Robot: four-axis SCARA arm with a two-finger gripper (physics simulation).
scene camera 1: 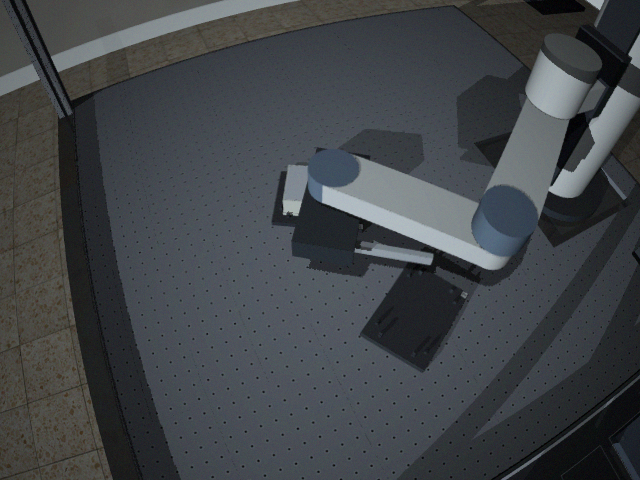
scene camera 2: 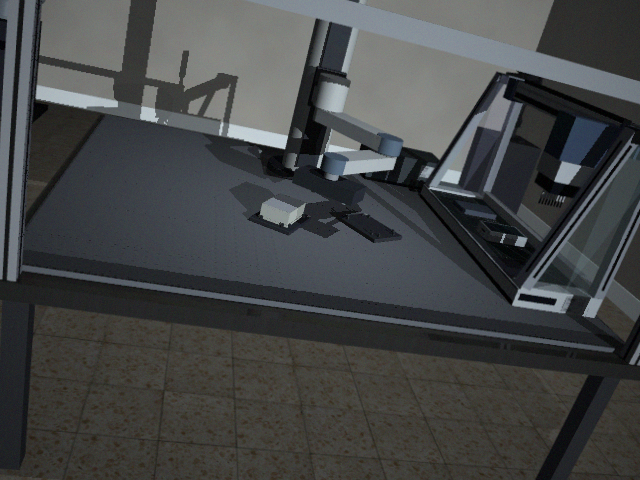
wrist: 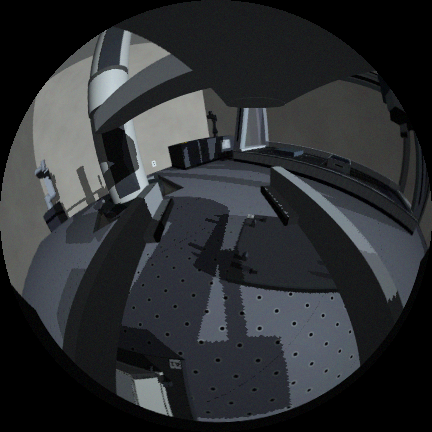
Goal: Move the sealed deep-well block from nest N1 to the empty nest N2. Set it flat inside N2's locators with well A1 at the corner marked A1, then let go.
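Places are measured from the arm's base along level axes (x ahead, y left, z up), in metres.
Pixels of known places: gripper, fingertip midpoint: (wrist: pixel 214 183); arm's base, link origin: (scene camera 1: pixel 554 177) (wrist: pixel 132 197).
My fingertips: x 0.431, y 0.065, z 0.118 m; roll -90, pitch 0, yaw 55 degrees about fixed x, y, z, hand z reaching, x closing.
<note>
Ahead of a thing's pixels: the offset from my fingertips to its middle. "*": to the spot under its first point.
The pale deep-well block @[dy -0.195, dx +0.105, dz -0.072 m] (scene camera 1: pixel 294 188) (scene camera 2: pixel 281 211) (wrist: pixel 152 396) sits upright in dark nest N1 @[dy -0.195, dx +0.105, dz -0.094 m] (scene camera 1: pixel 277 209) (scene camera 2: pixel 256 219) (wrist: pixel 183 392). The arm and gripper body cover part of it in scene camera 1. An A1 label @[* dy -0.109, dx +0.066, dz -0.093 m] (wrist: pixel 175 363) shows on N1's corner. Empty nest N2 @[dy +0.080, dx +0.055, dz -0.094 m] (scene camera 1: pixel 421 315) (scene camera 2: pixel 374 228) (wrist: pixel 285 255) lies turned at an angle, with a small pale corner label @[* dy +0.088, dx -0.037, dz -0.093 m] (scene camera 1: pixel 464 295) (wrist: pixel 251 216) too small to read. My gripper (wrist: pixel 214 183) is open and empty, above the table beside N1, its fingers pointing toward N2's side. One finger (scene camera 1: pixel 395 253) shows; the arm hides the other there.
The arm's forearm (scene camera 1: pixel 403 206) (scene camera 2: pixel 364 163) passes over the space between the nests and its column (scene camera 2: pixel 305 111) (wrist: pixel 120 165). A framed instrument with a blue head @[* dy +0.445, dx +0.347, dz +0.336 m] (scene camera 2: pixel 584 139) stands at the right of the table. A dark box @[* dy +0.321, dx -0.465, dz -0.031 m] (scene camera 2: pixel 403 167) (wrist: pixel 192 152) stands at the back.
</note>
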